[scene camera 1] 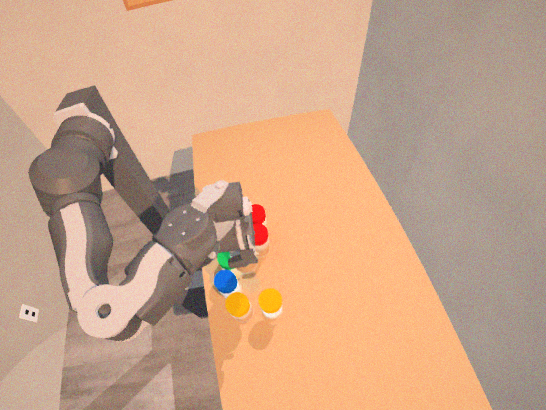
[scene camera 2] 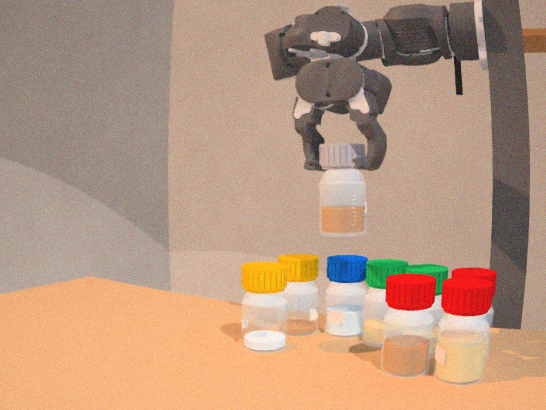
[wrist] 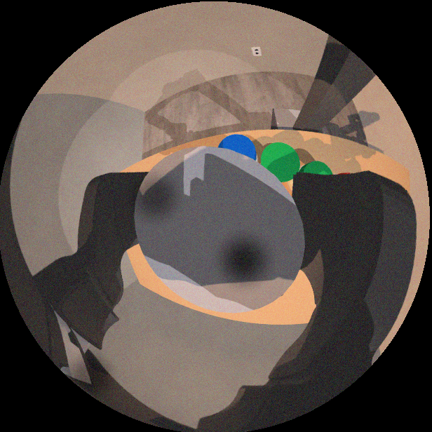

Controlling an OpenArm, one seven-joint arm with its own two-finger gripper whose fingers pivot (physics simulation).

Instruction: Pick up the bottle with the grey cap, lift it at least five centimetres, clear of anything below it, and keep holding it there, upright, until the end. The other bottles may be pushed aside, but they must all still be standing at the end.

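Note:
The bottle with the grey cap [scene camera 2: 343, 200] [wrist: 220, 230] hangs upright in the air in scene camera 2, its base above the level of the other bottles' caps. It holds an orange-brown content. My gripper [scene camera 2: 341, 162] is shut on its cap, one finger on each side. In the wrist view the round grey cap top fills the space between the two dark fingers. In scene camera 1 the hand hides the bottle. Below, these stand upright: two yellow-capped bottles [scene camera 2: 264, 305] [scene camera 1: 270, 301], a blue-capped one [scene camera 2: 346, 295] [scene camera 1: 226, 281], two green-capped ones and several red-capped ones [scene camera 2: 409, 325] [scene camera 1: 259, 234].
The bottles stand close together on the orange table [scene camera 1: 340, 250] [scene camera 2: 125, 345], near its edge on the robot's side. The red-capped ones partly hide the green-capped ones in scene camera 2. A wall [scene camera 2: 240, 150] rises behind the table in scene camera 2.

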